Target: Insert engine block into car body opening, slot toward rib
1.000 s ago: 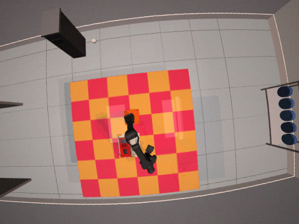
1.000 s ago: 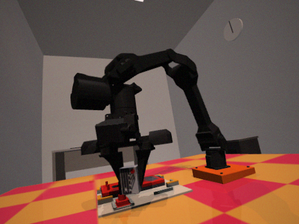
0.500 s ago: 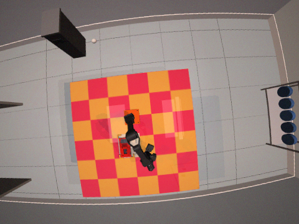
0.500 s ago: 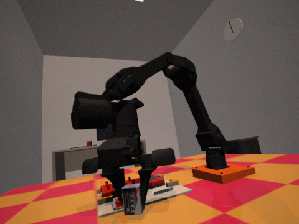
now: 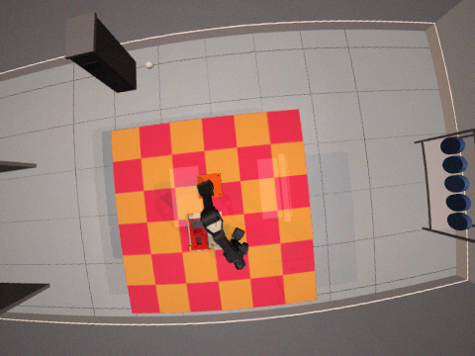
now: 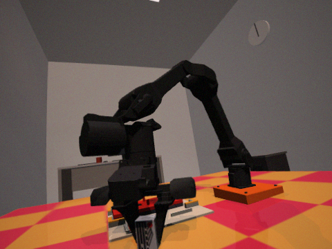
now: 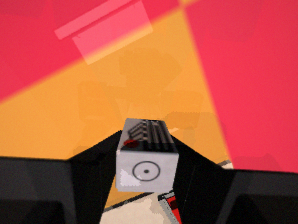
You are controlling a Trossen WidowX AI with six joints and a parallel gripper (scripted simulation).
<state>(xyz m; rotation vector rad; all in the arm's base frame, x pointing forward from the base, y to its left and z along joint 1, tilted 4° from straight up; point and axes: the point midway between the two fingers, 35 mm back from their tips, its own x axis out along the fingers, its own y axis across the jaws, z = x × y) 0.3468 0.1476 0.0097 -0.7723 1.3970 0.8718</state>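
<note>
Right now the engine block is 1 cm to the right of my gripper tip and 2 cm above it.
</note>
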